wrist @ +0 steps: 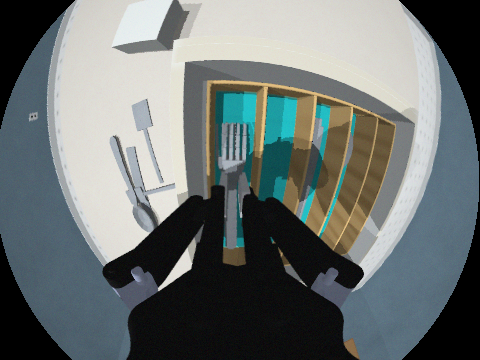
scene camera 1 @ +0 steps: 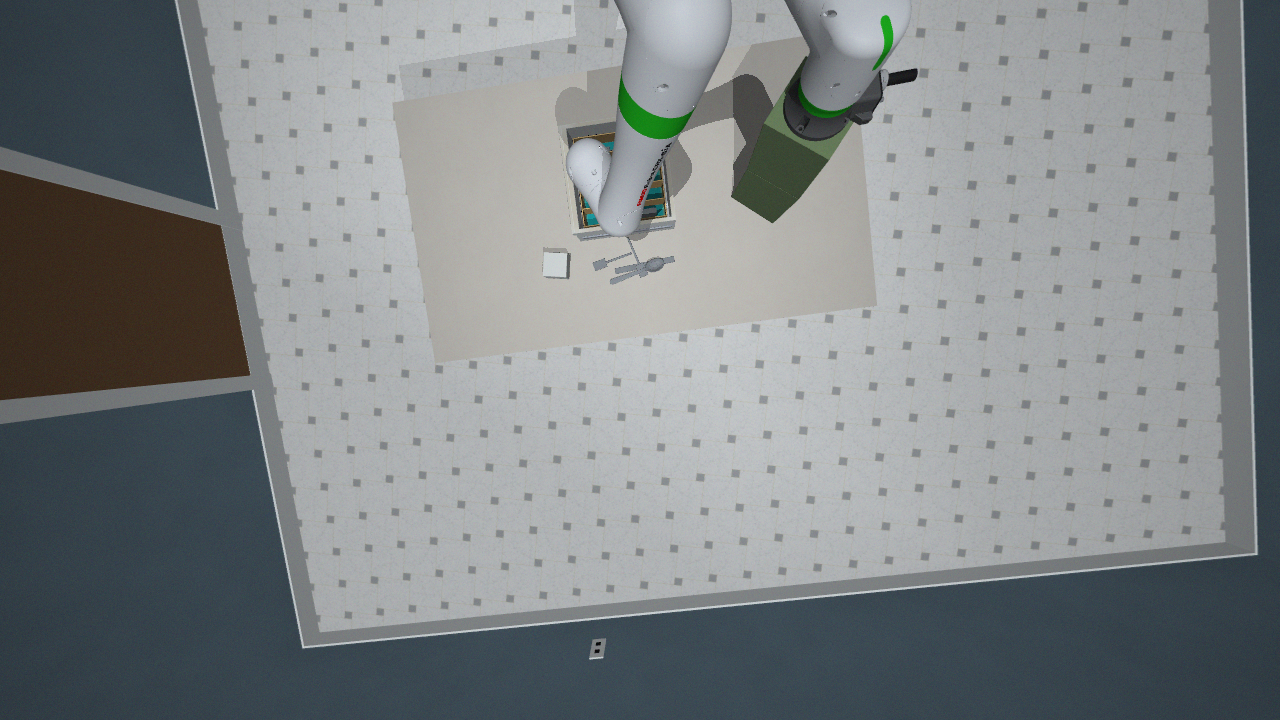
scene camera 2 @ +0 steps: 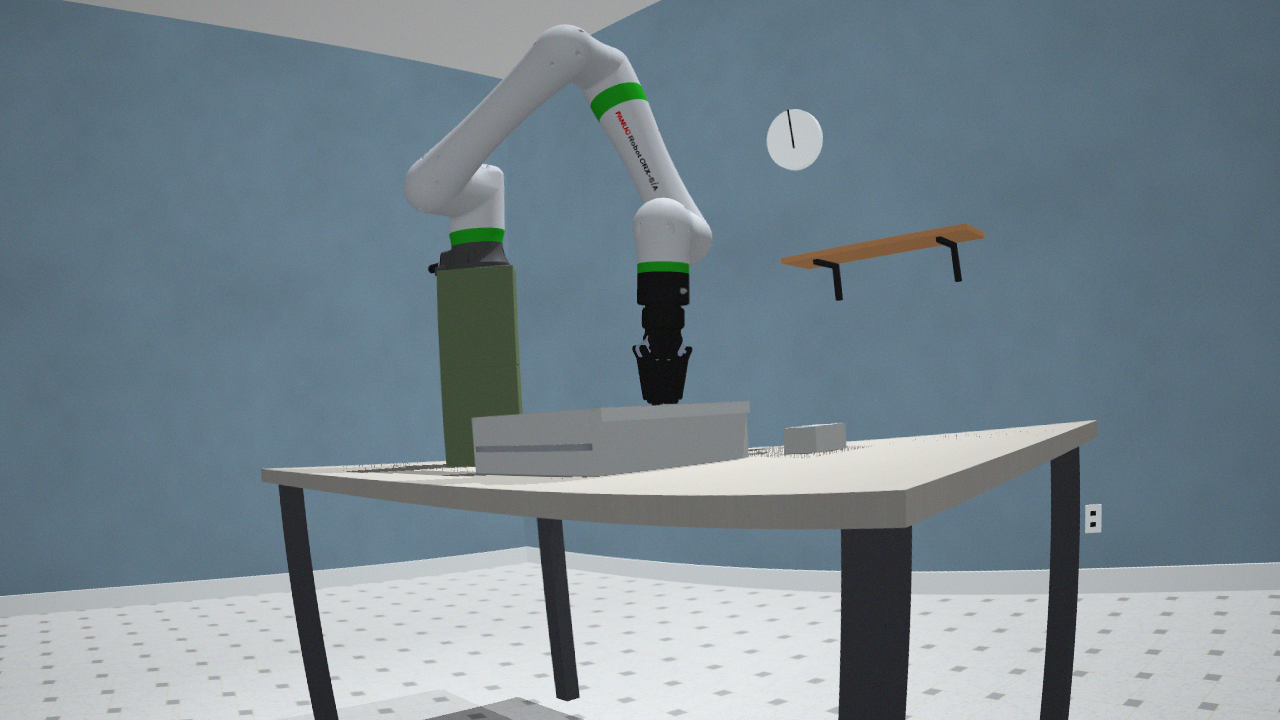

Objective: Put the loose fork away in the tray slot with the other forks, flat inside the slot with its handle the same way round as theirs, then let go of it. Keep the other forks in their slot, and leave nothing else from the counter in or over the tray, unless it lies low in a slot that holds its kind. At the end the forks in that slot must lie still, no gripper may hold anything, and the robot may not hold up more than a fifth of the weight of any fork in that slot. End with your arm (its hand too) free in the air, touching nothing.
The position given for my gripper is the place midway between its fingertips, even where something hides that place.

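A cutlery tray [scene camera 1: 658,183] is present; the wrist view also shows the tray [wrist: 367,139]. The scene further contains a white box [scene camera 2: 812,439] and my gripper [wrist: 232,181].
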